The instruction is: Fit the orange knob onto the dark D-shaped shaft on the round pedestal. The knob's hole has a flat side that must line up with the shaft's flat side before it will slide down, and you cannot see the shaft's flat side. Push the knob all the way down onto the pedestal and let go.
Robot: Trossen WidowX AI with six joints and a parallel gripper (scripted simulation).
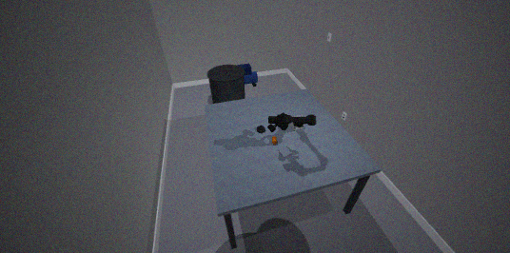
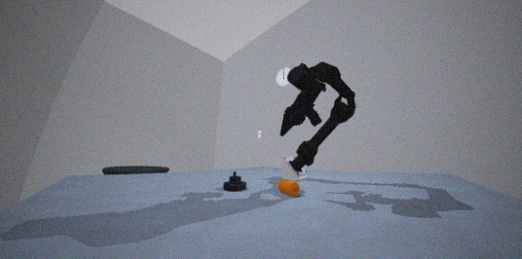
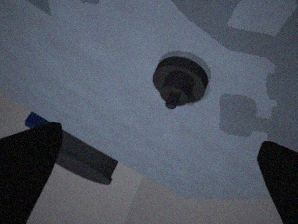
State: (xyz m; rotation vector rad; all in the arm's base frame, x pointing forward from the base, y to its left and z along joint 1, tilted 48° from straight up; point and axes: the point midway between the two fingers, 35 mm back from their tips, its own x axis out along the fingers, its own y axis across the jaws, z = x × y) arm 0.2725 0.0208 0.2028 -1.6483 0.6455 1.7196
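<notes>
Right now the orange knob is 1 cm to the left of my gripper tip and 18 cm below it. From my gripper tip the other things lie so: dark round pedestal (9 cm ahead, 16 cm to the right, 17 cm below).
</notes>
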